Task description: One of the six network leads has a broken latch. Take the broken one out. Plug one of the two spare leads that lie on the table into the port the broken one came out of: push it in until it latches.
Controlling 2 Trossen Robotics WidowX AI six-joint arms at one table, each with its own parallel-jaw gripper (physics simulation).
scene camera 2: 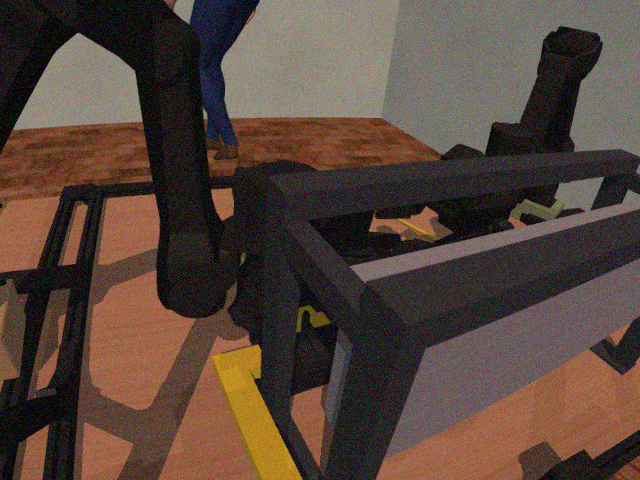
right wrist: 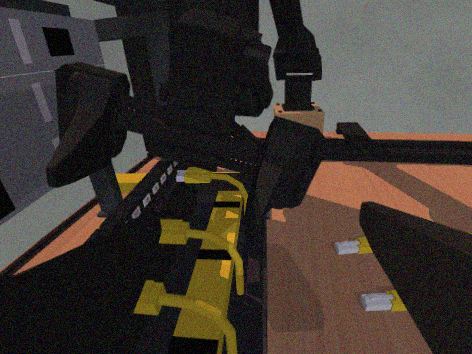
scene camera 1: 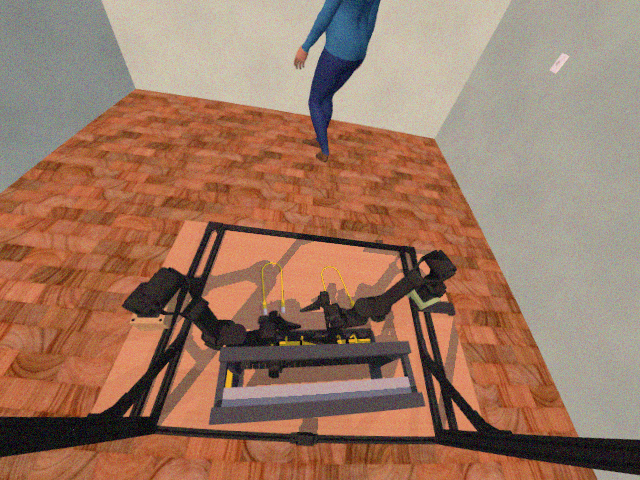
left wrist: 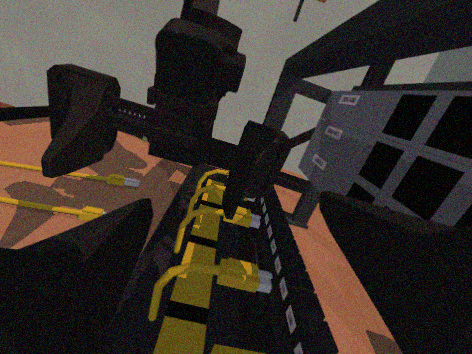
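Where they show: left gripper, fingertip midpoint: [right wrist: 152,205] [scene camera 1: 302,339] [left wrist: 237,203]; right gripper, fingertip midpoint: [scene camera 2: 399,232] [right wrist: 259,216] [scene camera 1: 301,325] [left wrist: 144,192]; left arm's base at its link origin: [right wrist: 297,107]; right arm's base at its link origin: [scene camera 2: 539,199] [scene camera 1: 424,293].
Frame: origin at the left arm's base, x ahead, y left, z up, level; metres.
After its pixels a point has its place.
A black patch panel [scene camera 1: 318,334] [left wrist: 284,298] {x 0.470, y -0.167, z 0.023 m} [right wrist: 151,196] {x 0.413, y -0.167, z 0.022 m} lies behind the rack with yellow network leads plugged in along it. Plugs show in the left wrist view [left wrist: 241,274] {x 0.490, y -0.147, z 0.013 m} [left wrist: 241,215] {x 0.560, y -0.149, z 0.013 m} and in the right wrist view [right wrist: 197,175] {x 0.357, y -0.144, z 0.012 m} [right wrist: 173,232] {x 0.445, y -0.140, z 0.013 m} [right wrist: 148,294] {x 0.497, y -0.137, z 0.016 m}. Two yellow spare leads [scene camera 1: 272,281] [scene camera 1: 337,282] {x 0.679, y 0.133, z -0.075 m} [left wrist: 112,180] {x 0.702, y 0.036, z -0.072 m} [left wrist: 86,212] {x 0.608, y 0.019, z -0.069 m} [right wrist: 350,246] {x 0.366, y 0.013, z -0.071 m} [right wrist: 376,301] {x 0.433, y 0.015, z -0.071 m} lie loose on the table beyond the panel. My left gripper [scene camera 1: 280,325] [left wrist: 237,203] {x 0.487, y -0.128, z 0.063 m} is open and empty low over the panel's left part. My right gripper [scene camera 1: 324,305] [right wrist: 259,216] {x 0.484, y -0.081, z 0.055 m} is open and empty close beside it, one finger down by a plug.
A dark rack frame [scene camera 1: 313,352] {x 0.500, y -0.188, z 0.184 m} [scene camera 2: 413,181] {x 0.376, y -0.198, z 0.183 m} with a grey port unit [scene camera 1: 318,392] {x 0.509, y -0.272, z 0.163 m} [left wrist: 336,140] {x 0.660, y -0.254, z 0.099 m} stands in front of the panel and hides both grippers in scene camera 2. A yellow bracket [scene camera 2: 247,405] {x 0.261, y -0.176, z -0.038 m} lies at its foot. A person [scene camera 1: 337,62] [scene camera 2: 218,71] walks on the floor behind the table.
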